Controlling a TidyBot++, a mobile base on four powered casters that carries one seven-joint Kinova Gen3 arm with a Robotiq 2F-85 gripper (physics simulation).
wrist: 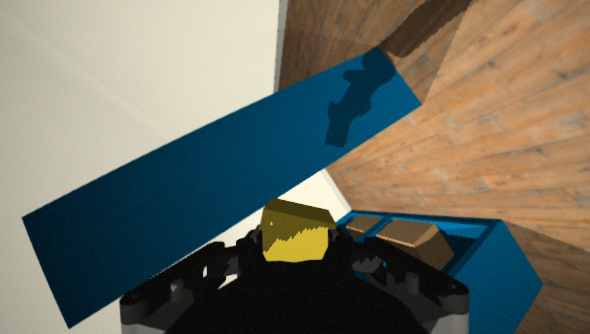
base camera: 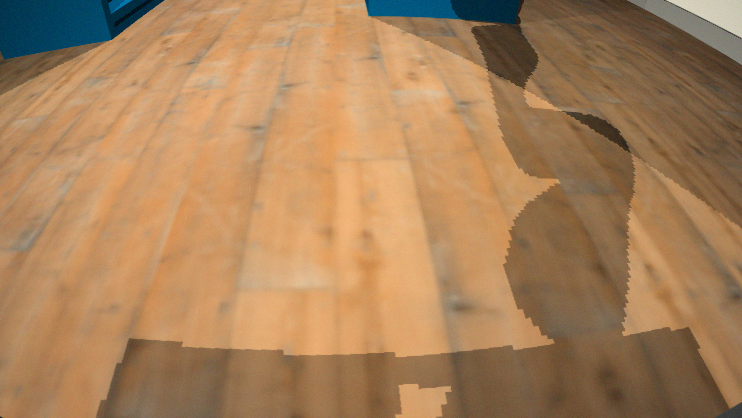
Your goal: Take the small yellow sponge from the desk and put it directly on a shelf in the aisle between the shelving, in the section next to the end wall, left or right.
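Places are measured from the arm's base along level axes (x right, y ahead, z up), in millimetres.
Pixels of known places: gripper, fingertip midpoint: [wrist: 294, 233].
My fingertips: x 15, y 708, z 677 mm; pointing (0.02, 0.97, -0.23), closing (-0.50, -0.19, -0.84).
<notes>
Behind a point stands the place of what it marks.
My gripper [wrist: 294, 233] @[x 15, y 708, z 677 mm] is shut on the small yellow sponge [wrist: 296, 244] @[x 12, y 686, z 682 mm], which sits between the two fingertips at the lower middle of the wrist view. The sponge is partly in shadow. A blue shelving unit [wrist: 215, 150] @[x 340, y 1320, z 758 mm] [base camera: 415, 8] @[x 151, y 1310, z -369 mm] shows its plain end panel, at the left of the wrist view and at the top of the base camera view. A second blue shelving unit [wrist: 500, 280] @[x -1014, y 1245, z -139 mm] [base camera: 51, 25] @[x -1006, y 1245, z -313 mm] has open shelves; it is at the lower right of the wrist view and the upper left of the base camera view. Gripper and sponge do not show in the base camera view.
Brown boxes [wrist: 415, 237] @[x -843, y 1684, z -128 mm] stand on the second unit's shelf. Wood floor [base camera: 311, 181] @[x -67, y 530, z -396 mm] [wrist: 490, 125] @[x -236, y 1078, z -396 mm] runs between the two units. A pale wall [wrist: 100, 75] @[x 1463, y 1856, z 1263 mm] [base camera: 716, 12] @[x 1480, y 1564, z -262 mm] lies beyond the first unit. Shadows of the arm and base fall on the floor.
</notes>
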